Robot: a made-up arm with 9 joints. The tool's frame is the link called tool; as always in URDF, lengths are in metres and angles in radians.
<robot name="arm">
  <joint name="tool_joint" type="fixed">
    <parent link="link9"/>
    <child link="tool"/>
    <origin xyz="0.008 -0.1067 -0.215" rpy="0 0 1.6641"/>
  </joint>
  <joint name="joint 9" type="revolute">
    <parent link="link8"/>
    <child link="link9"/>
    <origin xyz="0.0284 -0.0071 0.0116" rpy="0 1.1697 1.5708"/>
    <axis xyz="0 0 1"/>
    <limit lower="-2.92" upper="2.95"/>
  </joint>
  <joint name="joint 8" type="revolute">
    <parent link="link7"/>
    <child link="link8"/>
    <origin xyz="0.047 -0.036 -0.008" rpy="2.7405 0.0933 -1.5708"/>
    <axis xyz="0 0 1"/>
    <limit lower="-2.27" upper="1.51"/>
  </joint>
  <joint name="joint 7" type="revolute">
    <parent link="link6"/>
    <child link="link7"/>
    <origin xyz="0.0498 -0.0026 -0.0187" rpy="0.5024 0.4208 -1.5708"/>
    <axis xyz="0 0 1"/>
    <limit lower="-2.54" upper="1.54"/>
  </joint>
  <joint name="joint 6" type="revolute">
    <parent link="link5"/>
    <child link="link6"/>
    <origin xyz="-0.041 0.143 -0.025" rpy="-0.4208 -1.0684 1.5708"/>
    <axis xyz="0 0 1"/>
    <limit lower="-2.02" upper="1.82"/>
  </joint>
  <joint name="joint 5" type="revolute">
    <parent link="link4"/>
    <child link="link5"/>
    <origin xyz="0.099 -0.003 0.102" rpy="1.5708 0 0"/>
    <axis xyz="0 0 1"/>
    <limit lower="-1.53" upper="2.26"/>
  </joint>
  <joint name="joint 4" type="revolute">
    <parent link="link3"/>
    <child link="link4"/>
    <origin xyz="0.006 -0.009 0.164" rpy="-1.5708 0 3.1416"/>
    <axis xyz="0 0 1"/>
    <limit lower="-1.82" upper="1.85"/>
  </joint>
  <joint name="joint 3" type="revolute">
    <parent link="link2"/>
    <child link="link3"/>
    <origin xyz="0.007 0.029 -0.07" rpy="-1.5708 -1.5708 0"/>
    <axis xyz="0 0 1"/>
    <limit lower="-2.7" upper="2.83"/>
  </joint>
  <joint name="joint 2" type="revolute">
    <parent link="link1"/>
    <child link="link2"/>
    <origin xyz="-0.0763 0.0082 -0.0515" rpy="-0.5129 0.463 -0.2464"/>
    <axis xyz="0 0 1"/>
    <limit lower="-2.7" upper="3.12"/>
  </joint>
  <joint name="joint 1" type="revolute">
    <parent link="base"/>
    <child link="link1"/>
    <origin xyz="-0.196 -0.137 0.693" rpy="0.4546 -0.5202 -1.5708"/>
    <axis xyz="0 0 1"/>
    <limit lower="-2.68" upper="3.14"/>
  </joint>
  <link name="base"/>
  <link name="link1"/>
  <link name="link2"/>
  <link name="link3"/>
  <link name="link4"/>
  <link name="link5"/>
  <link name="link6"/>
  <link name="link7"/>
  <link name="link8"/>
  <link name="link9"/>
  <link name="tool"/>
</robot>
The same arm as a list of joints. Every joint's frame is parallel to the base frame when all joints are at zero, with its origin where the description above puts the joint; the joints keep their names.
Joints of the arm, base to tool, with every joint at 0 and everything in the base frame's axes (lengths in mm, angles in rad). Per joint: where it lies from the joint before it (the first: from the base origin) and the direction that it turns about. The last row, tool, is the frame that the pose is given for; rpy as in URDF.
joint 1: axis -0.439092 0.446592 0.779586 offset -196 -137 693
joint 2: axis 0 -0.0001 1 offset 30 45 -74.9
joint 3: axis 1 0 0 offset 29 -7 -70
joint 4: axis 0 1 0.0001 offset 164 9 6
joint 5: axis 1 0 0 offset 3 102 -99
joint 6: axis 0.439493 -0.799987 0.408493 offset -25 143 41
joint 7: axis 0 -1 -0.0001 offset 35.9 38 -10
joint 8: axis 0.0857 0.916604 0.390502 offset -36 8 -47
joint 9: axis 0 -0.0001 1 offset -27 16 -2
tool: offset -107 2 -215 rpy 0.0001 0 0
Joint limits (rad, base to tool): -2.68..3.14 -2.7..3.12 -2.7..2.83 -1.82..1.85 -1.53..2.26 -2.02..1.82 -2.54..1.54 -2.27..1.51 -2.92..2.95

